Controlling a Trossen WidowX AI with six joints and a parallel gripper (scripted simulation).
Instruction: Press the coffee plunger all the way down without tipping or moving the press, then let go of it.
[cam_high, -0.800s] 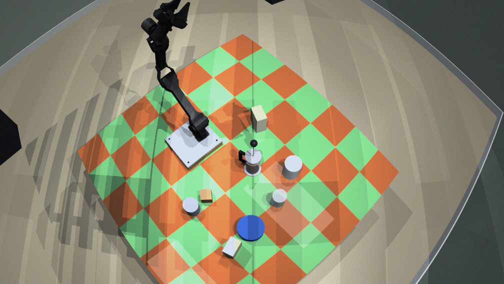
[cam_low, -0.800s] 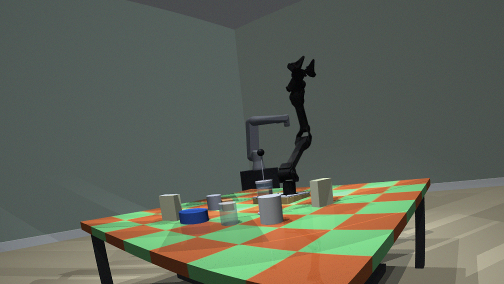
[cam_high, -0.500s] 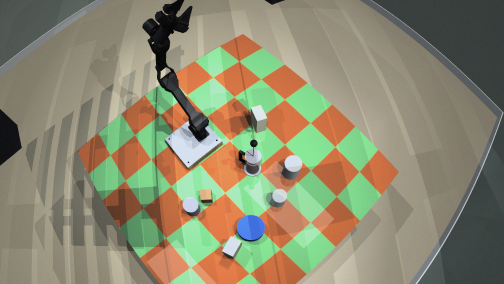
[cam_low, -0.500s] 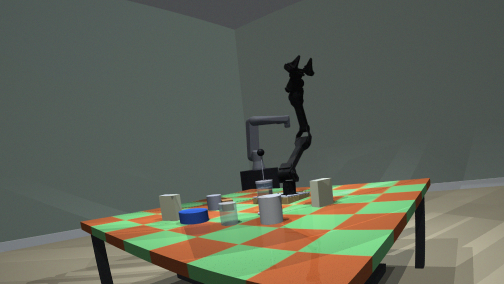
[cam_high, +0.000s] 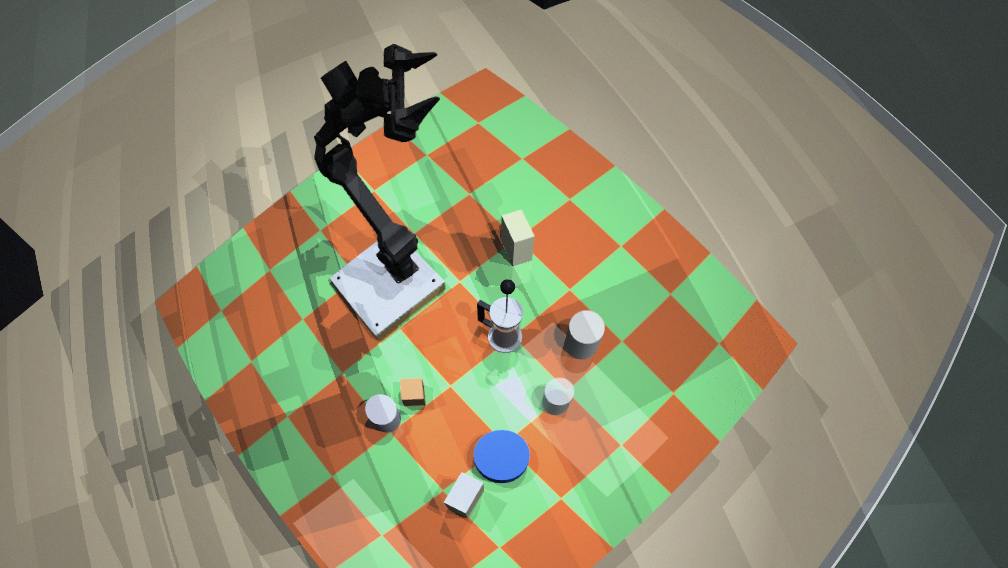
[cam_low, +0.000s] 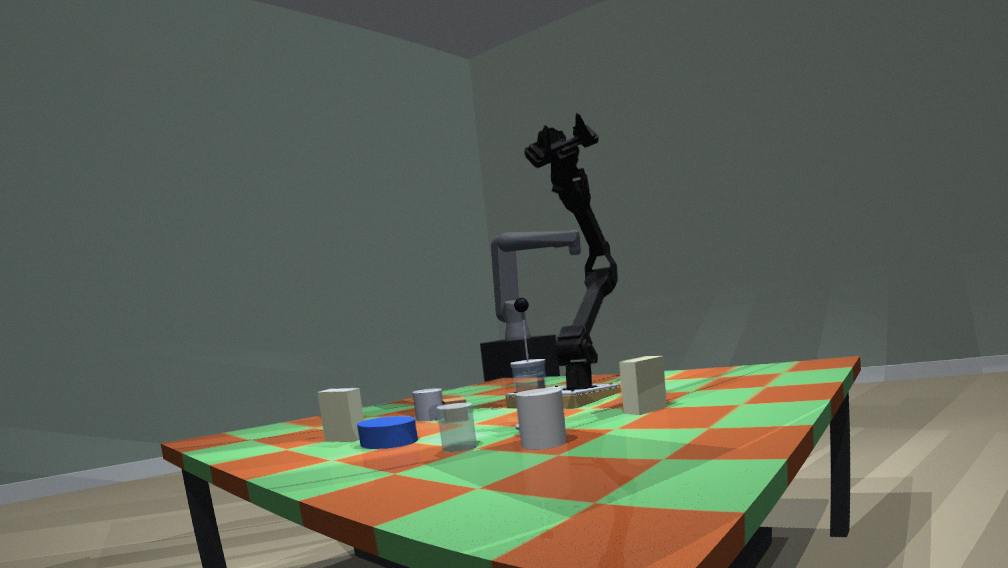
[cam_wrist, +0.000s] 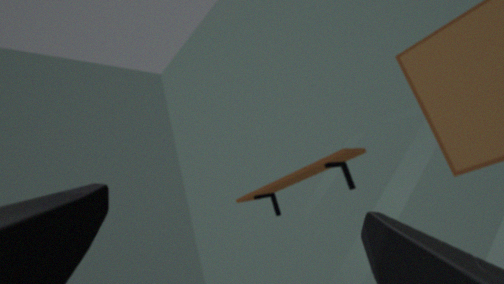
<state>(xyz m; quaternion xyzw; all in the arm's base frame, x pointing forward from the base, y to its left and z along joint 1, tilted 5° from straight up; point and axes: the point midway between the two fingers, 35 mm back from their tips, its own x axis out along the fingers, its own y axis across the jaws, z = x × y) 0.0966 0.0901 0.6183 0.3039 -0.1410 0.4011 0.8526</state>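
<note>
The glass coffee press lies 200 mm ahead of my gripper tip, 10 mm to the right of it and 550 mm below it. Also, from my gripper tip: blue disc 440 mm ahead, 200 mm to the right, 650 mm below; grey cylinder 210 mm ahead, 350 mm to the right, 640 mm below.
</note>
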